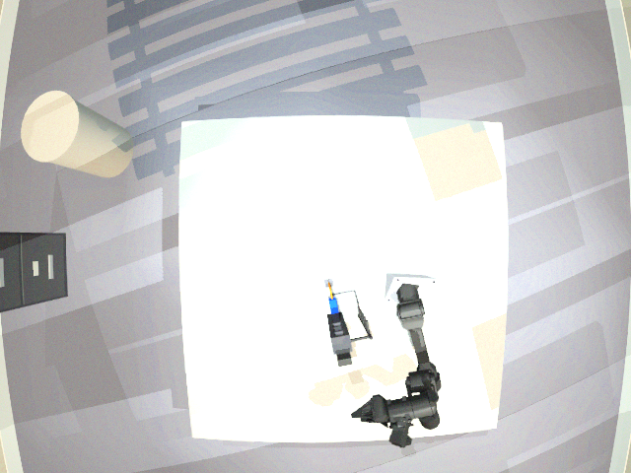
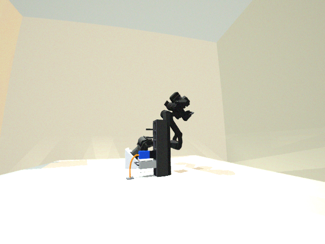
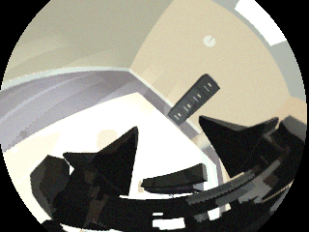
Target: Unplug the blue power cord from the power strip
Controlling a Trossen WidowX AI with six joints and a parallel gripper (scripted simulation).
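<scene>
My gripper tip is 80 mm short of the blue plug, 230 mm to the left of it and 240 mm above it.
</scene>
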